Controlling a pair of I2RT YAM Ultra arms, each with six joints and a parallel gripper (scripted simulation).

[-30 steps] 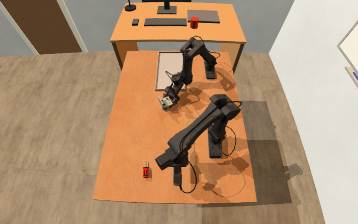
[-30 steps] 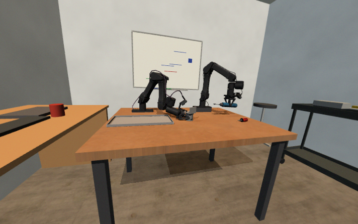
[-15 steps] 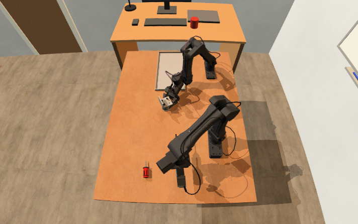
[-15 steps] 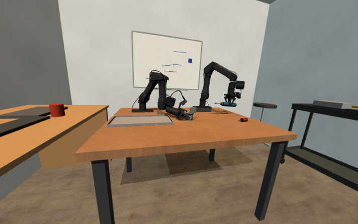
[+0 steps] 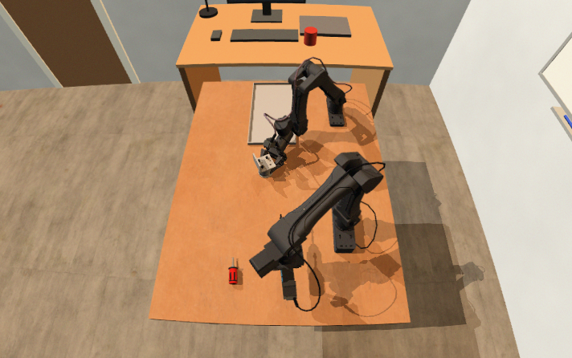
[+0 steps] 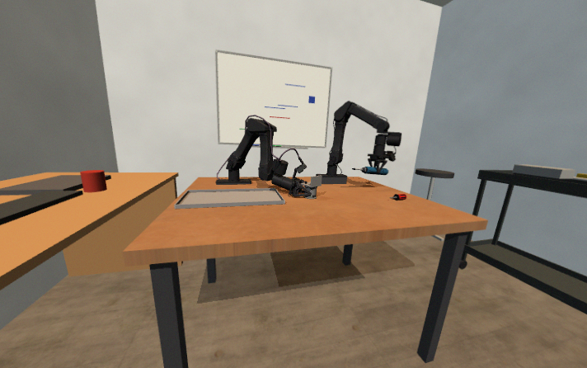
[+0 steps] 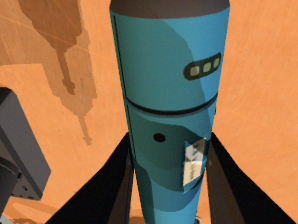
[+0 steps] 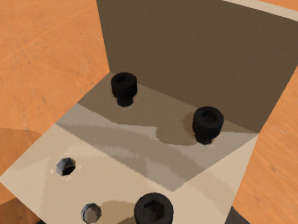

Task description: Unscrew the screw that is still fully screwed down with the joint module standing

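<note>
The l-shaped bracket is 5 cm above my right hand. Round my right hand: small red screwdriver: 8 cm ahead, 43 cm to the left, 1 cm below; grey bit: 9 cm behind, 29 cm to the left, 10 cm above; grey tray: 36 cm to the right, 2 cm below.
</note>
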